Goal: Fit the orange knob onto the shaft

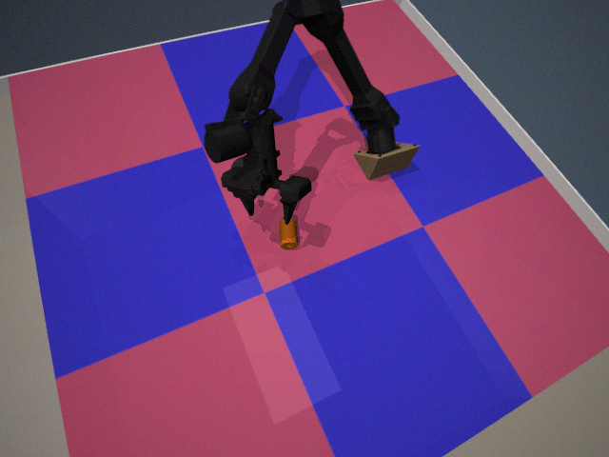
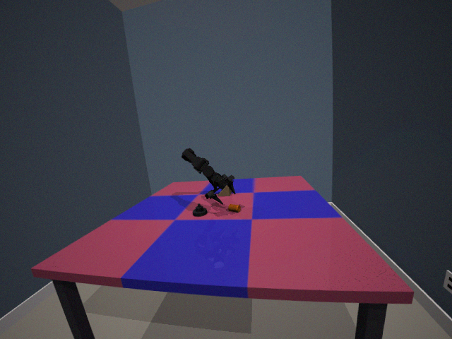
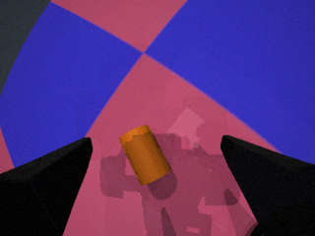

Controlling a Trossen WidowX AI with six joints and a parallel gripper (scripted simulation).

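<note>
My gripper tip is now 4 cm past the orange knob, 2 cm to the right of it and 7 cm above it. Also, from my gripper tip: pedestal (3 cm behind, 18 cm to the right, 6 cm below).
</note>
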